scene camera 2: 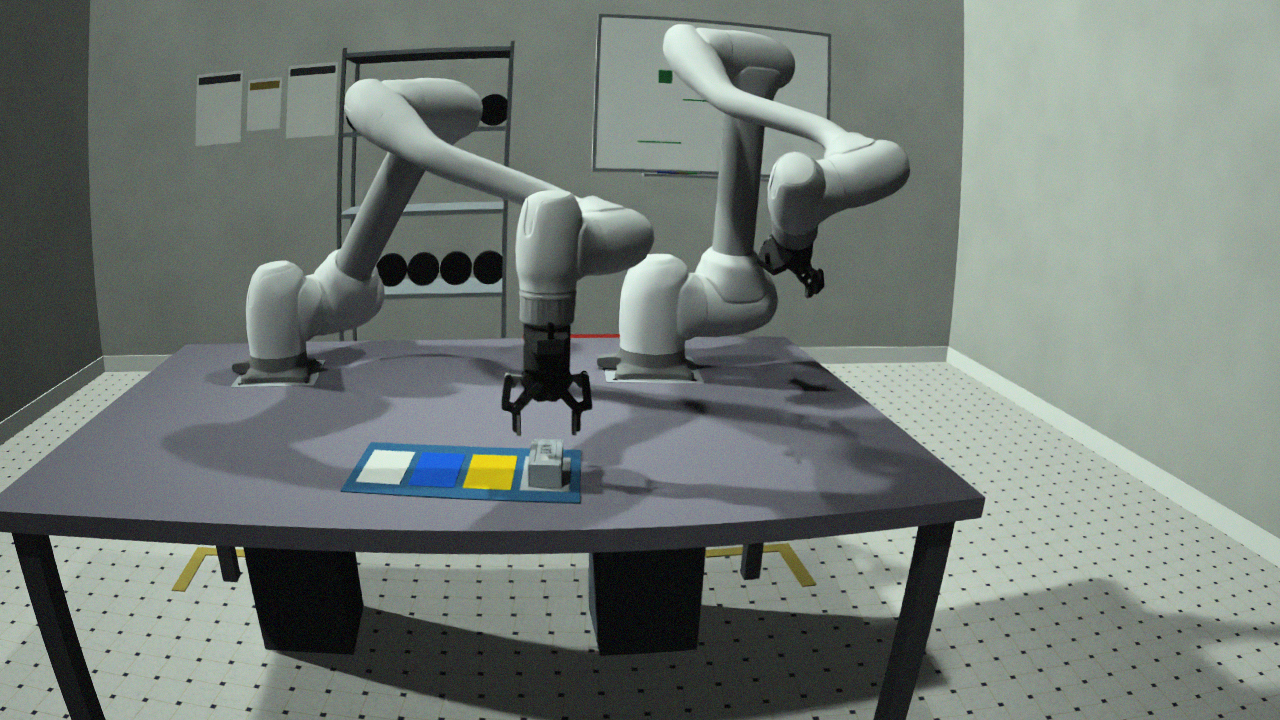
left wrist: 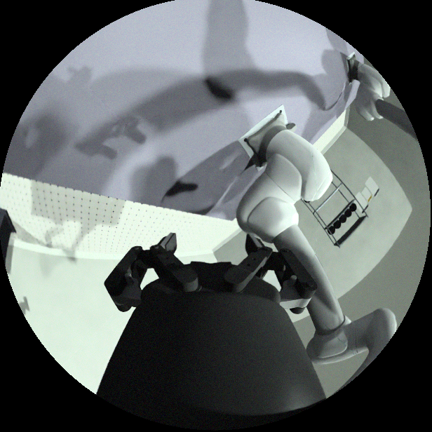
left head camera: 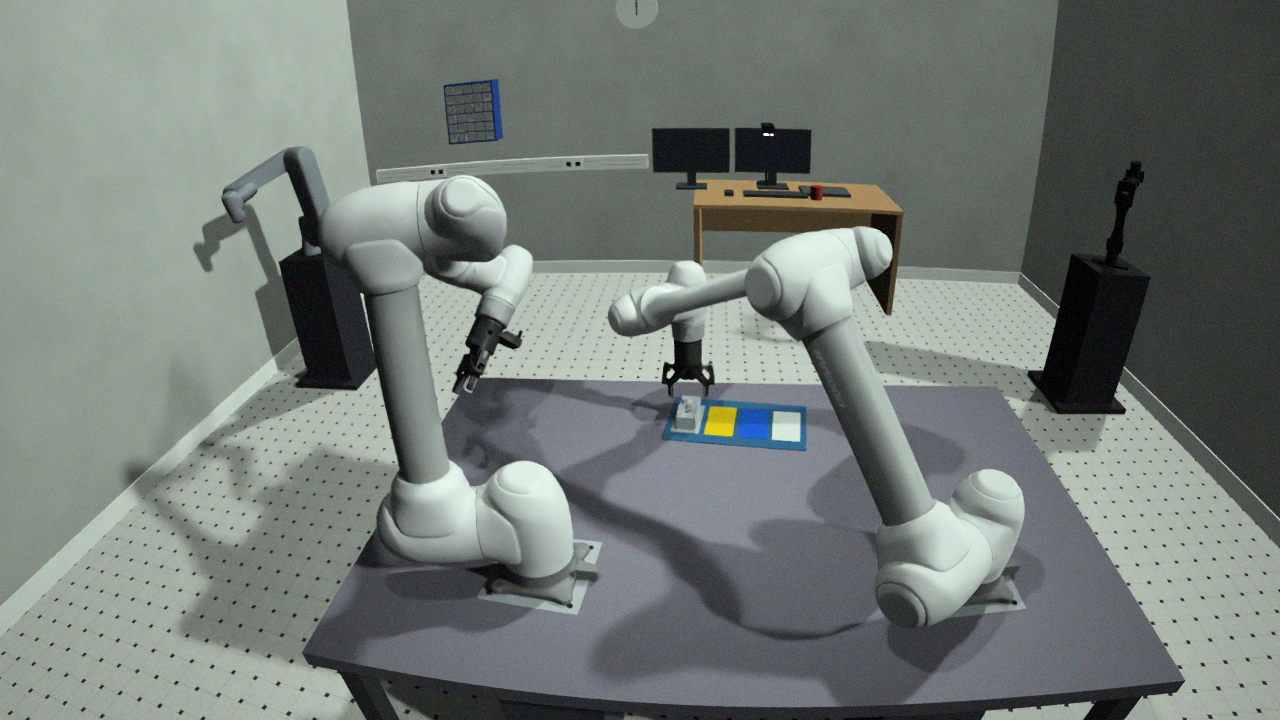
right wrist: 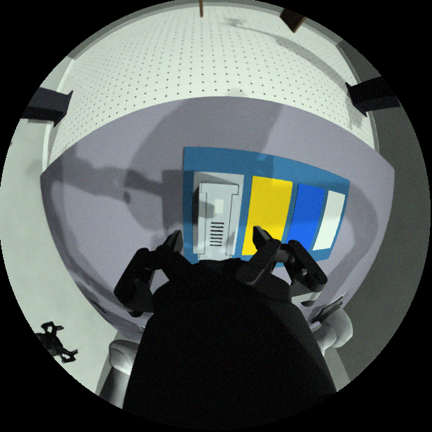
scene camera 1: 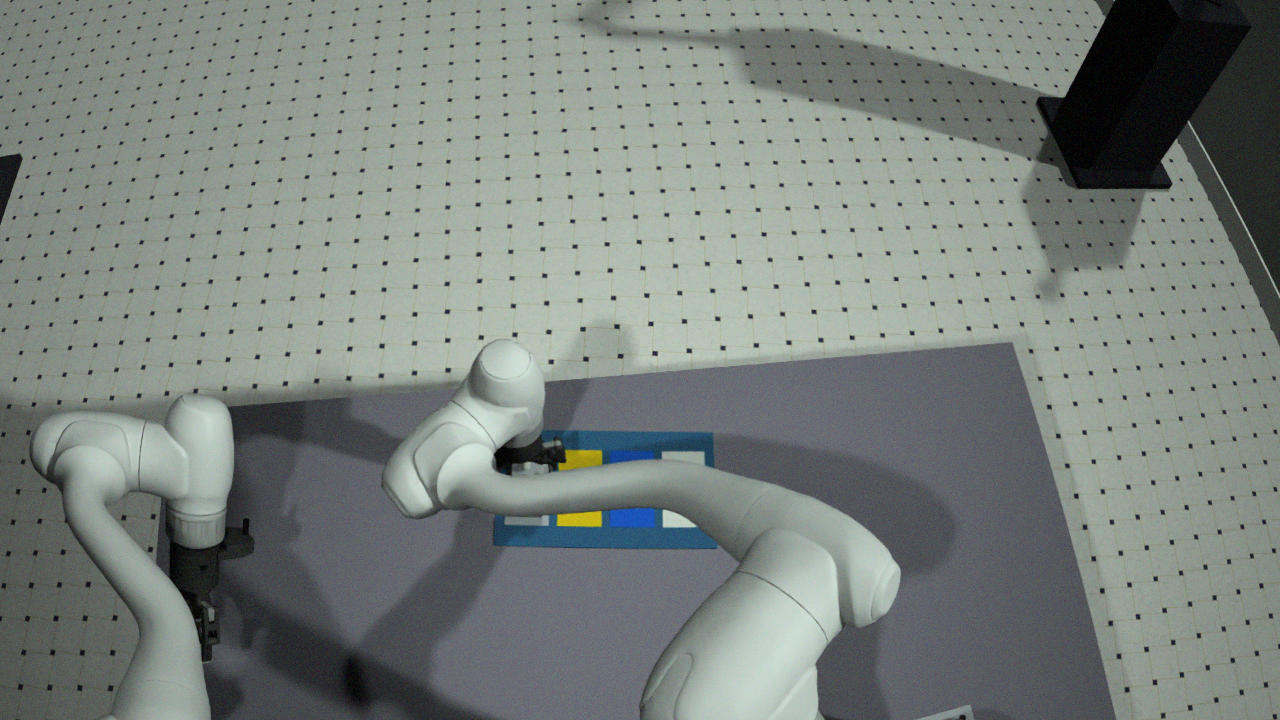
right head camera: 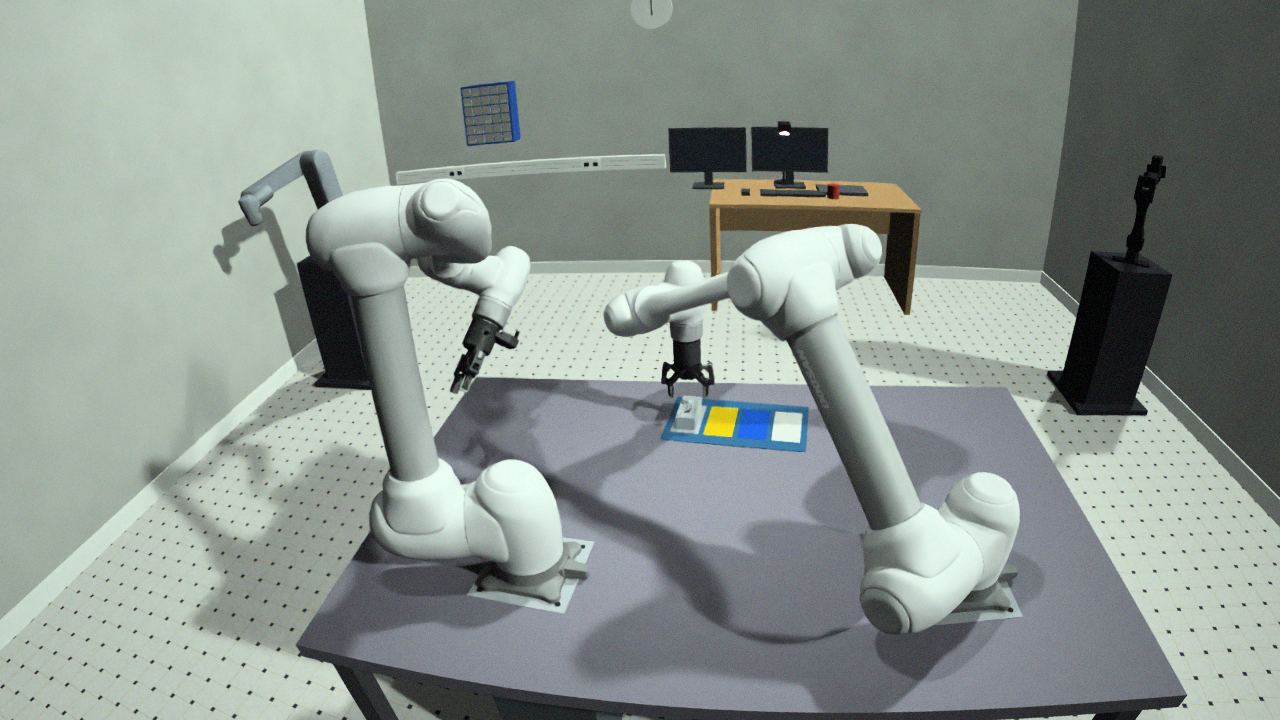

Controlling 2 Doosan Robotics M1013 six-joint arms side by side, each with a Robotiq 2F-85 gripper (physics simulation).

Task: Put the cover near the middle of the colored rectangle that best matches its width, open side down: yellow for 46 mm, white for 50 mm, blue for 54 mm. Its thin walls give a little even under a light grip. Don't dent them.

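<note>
The pale grey cover [left head camera: 687, 413] [right head camera: 688, 413] [scene camera 2: 545, 465] [right wrist: 217, 215] rests on a light grey rectangle at one end of the teal board [scene camera 2: 420, 490] [right wrist: 220, 160], its slotted, labelled face up. Beside it lie the yellow rectangle [left head camera: 720, 420] [scene camera 2: 491, 471] [right wrist: 270, 215], the blue one [left head camera: 753, 423] [scene camera 2: 436, 470] [right wrist: 307, 210] and the white one [left head camera: 785, 426] [scene camera 2: 385, 466] [right wrist: 330, 220]. My right gripper [left head camera: 689, 391] [right head camera: 689, 391] [scene camera 2: 546, 429] [right wrist: 217, 235] is open and empty, pointing down above the cover. My left gripper [left head camera: 462, 386] [scene camera 2: 812, 288] [left wrist: 210, 240] is open and empty, far from the board.
In scene camera 1, the right arm [scene camera 1: 626, 483] hides part of the board. The table's edge [scene camera 2: 501, 539] runs near the board in scene camera 2. A desk with monitors [left head camera: 690, 150] and dark pedestals [left head camera: 1093, 331] stand beyond the table.
</note>
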